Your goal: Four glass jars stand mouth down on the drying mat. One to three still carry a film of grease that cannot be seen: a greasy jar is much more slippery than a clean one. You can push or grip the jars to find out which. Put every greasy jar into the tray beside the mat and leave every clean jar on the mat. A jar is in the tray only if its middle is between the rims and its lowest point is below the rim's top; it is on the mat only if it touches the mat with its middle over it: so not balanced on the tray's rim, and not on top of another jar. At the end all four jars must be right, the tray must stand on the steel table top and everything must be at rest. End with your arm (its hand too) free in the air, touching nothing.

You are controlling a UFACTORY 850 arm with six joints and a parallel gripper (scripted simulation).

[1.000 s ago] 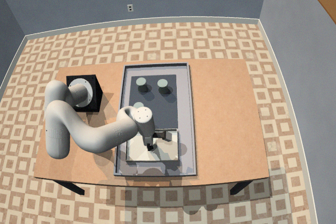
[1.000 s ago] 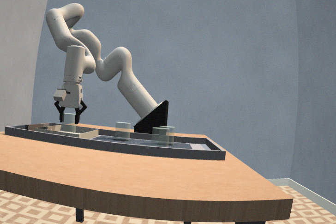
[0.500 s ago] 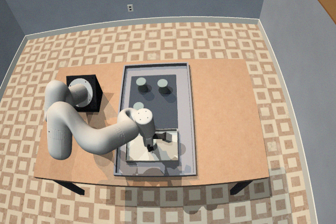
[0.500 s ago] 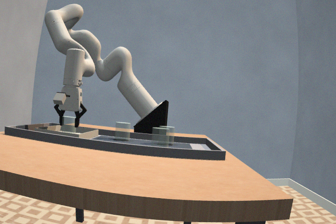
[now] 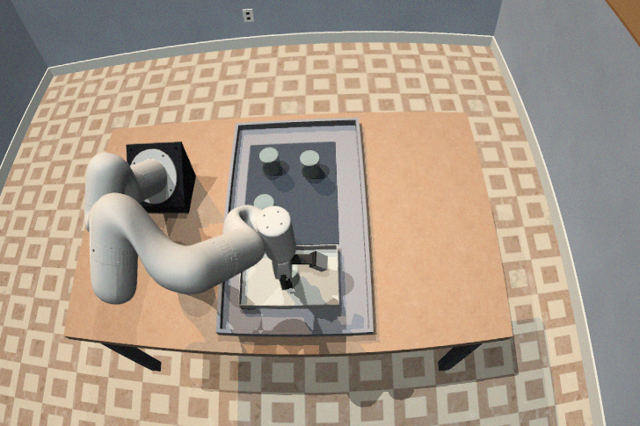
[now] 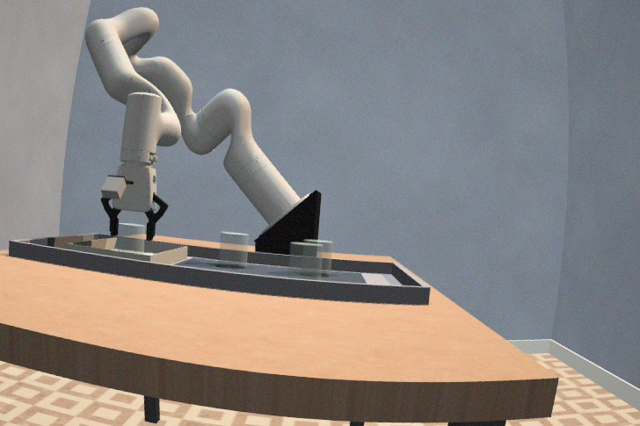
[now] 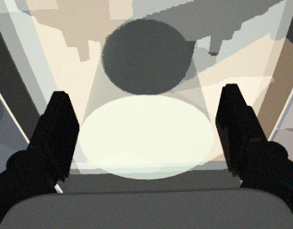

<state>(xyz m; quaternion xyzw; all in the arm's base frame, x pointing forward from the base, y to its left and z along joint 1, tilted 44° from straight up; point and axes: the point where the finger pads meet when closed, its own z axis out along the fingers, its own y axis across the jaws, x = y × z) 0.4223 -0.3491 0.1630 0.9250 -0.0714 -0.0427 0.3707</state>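
The pale tray is 5 cm below my hand. Also, from my hand: steel table top: 4 cm ahead, 21 cm to the left, 6 cm below; drying mat: 3 cm ahead, 32 cm to the left, 5 cm below.
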